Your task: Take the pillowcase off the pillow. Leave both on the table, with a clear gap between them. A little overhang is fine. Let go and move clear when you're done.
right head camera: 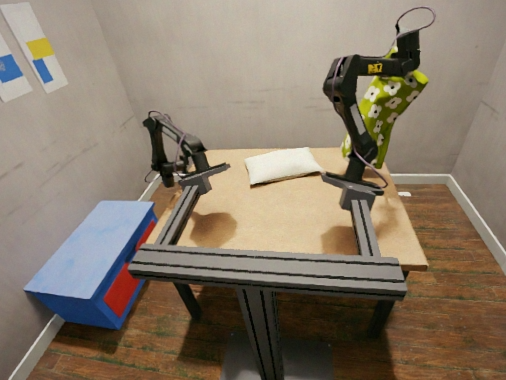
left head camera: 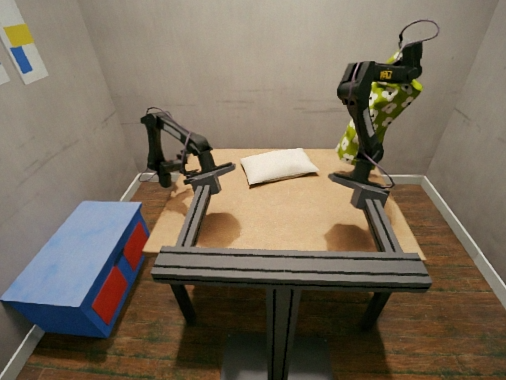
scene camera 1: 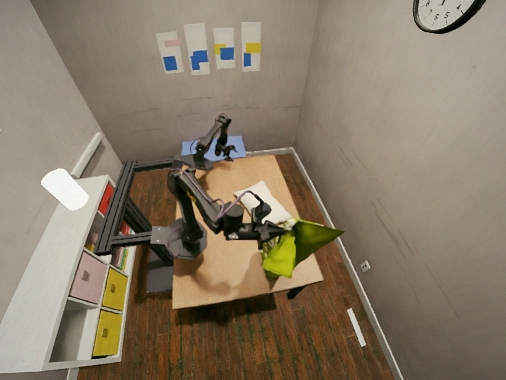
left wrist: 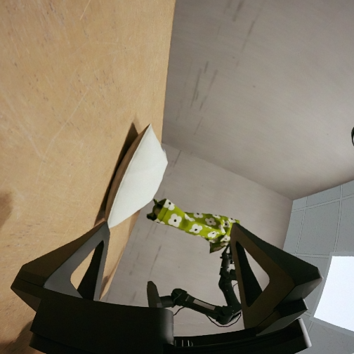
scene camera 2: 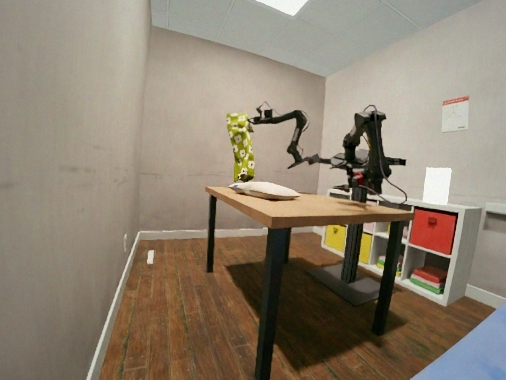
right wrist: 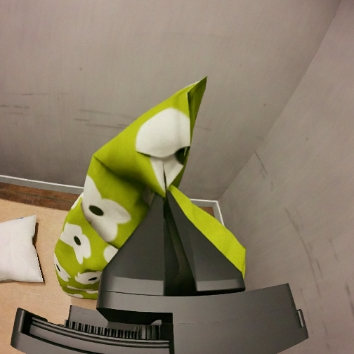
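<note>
The white pillow (left head camera: 278, 166) (right head camera: 283, 166) (scene camera 1: 278, 212) (scene camera 2: 267, 190) (left wrist: 140, 180) (right wrist: 17, 252) lies bare and flat near the table's far edge in the head views. The green flowered pillowcase (left head camera: 387, 107) (right head camera: 384, 102) (scene camera 2: 241, 147) (left wrist: 192, 226) hangs in the air from my right gripper (right wrist: 166, 192) (scene camera 2: 251, 121), which is shut on it. It is off the pillow, to its right in the head views, and its lower end is near table height. My left gripper (left wrist: 169, 229) (scene camera 1: 231, 154) is open and empty, beyond the table's left side in the head views.
The wooden table (left head camera: 280, 215) (right head camera: 280, 215) (scene camera 1: 225, 280) (scene camera 2: 320, 207) stands in front of the grey frame (left head camera: 290, 265) that carries both arms. A blue cabinet (left head camera: 75, 250) (right head camera: 95, 245) stands at the left. A white shelf unit (scene camera 1: 30, 305) stands behind the frame.
</note>
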